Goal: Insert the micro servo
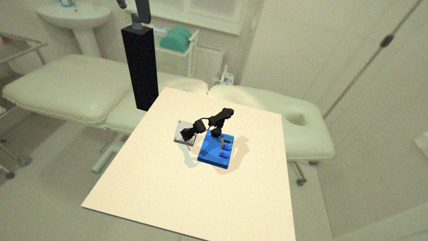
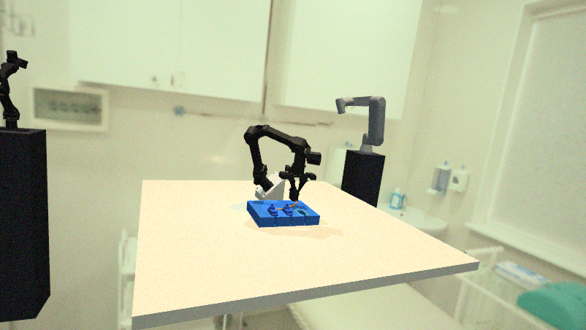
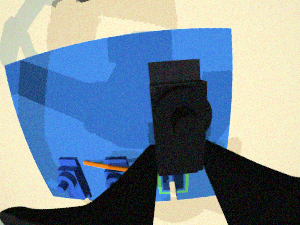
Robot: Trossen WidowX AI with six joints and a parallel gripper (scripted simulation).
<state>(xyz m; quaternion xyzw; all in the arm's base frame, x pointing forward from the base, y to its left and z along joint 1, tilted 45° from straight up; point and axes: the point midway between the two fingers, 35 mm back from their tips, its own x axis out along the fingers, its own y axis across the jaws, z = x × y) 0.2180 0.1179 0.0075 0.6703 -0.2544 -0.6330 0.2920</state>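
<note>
Right now the deck is 10 mm behind my gripper tip, 70 mm to the right of it and 100 mm below it.
</note>
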